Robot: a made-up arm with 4 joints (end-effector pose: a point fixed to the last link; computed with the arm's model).
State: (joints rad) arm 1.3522 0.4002 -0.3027 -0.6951
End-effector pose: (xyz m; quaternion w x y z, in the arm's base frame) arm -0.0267 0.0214 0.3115 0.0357 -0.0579 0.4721 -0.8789
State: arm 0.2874 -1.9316 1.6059 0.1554
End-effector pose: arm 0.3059 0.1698 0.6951 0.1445 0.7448 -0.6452 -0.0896
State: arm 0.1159 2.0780 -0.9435 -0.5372
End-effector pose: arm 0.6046 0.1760 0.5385 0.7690 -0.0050 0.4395 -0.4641
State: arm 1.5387 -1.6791 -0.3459 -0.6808
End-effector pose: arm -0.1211 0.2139 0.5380 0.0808 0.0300 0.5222 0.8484
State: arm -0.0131 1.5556 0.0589 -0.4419
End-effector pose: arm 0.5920 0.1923 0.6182 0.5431 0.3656 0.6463 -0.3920
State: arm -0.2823 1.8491 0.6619 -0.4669
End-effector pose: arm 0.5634 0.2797 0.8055 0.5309 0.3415 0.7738 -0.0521
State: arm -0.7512 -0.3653 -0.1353 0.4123
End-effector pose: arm 0.3726 0.0334 0.8898 0.3574 -0.8216 0.1779 0.4069
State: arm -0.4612 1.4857 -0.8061 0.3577
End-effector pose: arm 0.6070 0.0671 0.8894 0.5008 0.5828 -0.0425 -0.6385
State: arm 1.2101 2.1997 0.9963 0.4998
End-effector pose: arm 0.1037 0.3083 0.3066 0.3621 -0.0481 -0.7979 0.4796
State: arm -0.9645 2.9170 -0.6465 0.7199
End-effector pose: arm 0.4772 0.3158 1.1048 0.8593 0.4940 0.0076 -0.1323
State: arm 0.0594 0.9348 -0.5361 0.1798
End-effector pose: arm 0.5231 0.0248 0.5905 0.2958 0.4655 0.1094 -0.8269
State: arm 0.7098 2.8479 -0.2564 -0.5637
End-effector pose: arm 0.2604 0.3255 0.3422 0.4412 -0.1255 0.8869 0.0538
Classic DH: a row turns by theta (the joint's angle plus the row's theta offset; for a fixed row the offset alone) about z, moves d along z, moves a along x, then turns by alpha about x. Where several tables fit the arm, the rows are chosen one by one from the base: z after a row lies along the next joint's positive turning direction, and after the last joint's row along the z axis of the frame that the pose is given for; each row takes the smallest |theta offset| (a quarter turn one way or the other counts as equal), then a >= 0, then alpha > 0; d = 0 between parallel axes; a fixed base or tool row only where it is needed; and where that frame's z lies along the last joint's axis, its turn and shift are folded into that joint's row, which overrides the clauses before.
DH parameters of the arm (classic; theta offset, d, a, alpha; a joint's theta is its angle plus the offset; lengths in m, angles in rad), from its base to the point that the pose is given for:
base (fixed): 0 0.7816 0.0373 -1.5708
joint 1: 0.07 0.1867 0.4079 1.4912
joint 2: 0.1325 -0.0647 -0.062 1.3068
joint 3: 0.0845 0.1472 0.035 1.9033
joint 4: -1.4107 0.1103 -0.0251 1.5708
tool (fixed): 1.5708 -0.0024 0 0

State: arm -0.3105 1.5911 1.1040 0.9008
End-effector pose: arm 0.5645 0.2451 0.8456 0.0262 0.6212 0.6589 -0.4235
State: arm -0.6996 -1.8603 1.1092 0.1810
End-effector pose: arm 0.2779 0.1519 0.9062 0.3865 -0.6979 0.5823 -0.1564
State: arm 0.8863 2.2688 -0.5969 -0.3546
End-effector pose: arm 0.2474 0.2393 0.2259 0.4780 -0.0687 0.7975 -0.3617
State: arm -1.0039 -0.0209 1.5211 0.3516
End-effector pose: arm 0.3113 0.0722 1.1634 0.0261 0.8960 0.2240 0.3826
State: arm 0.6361 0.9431 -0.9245 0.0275
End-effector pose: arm 0.3357 -0.0060 0.3819 0.3308 0.0507 0.1451 -0.9311
